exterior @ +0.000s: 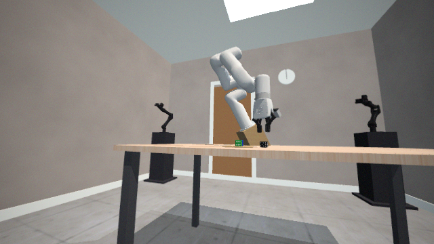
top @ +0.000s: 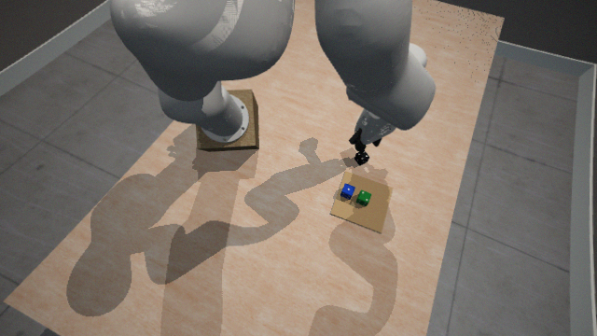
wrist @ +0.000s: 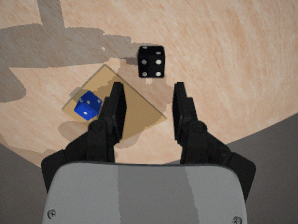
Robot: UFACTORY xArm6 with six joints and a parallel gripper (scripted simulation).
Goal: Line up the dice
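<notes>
Now: the black die 8 cm below my hand. Round my hand: tan mat (12 cm to the right, 9 cm below, 5 cm ahead); then green die (12 cm to the right, 8 cm below, 5 cm ahead); then blue die (12 cm to the right, 8 cm below).
</notes>
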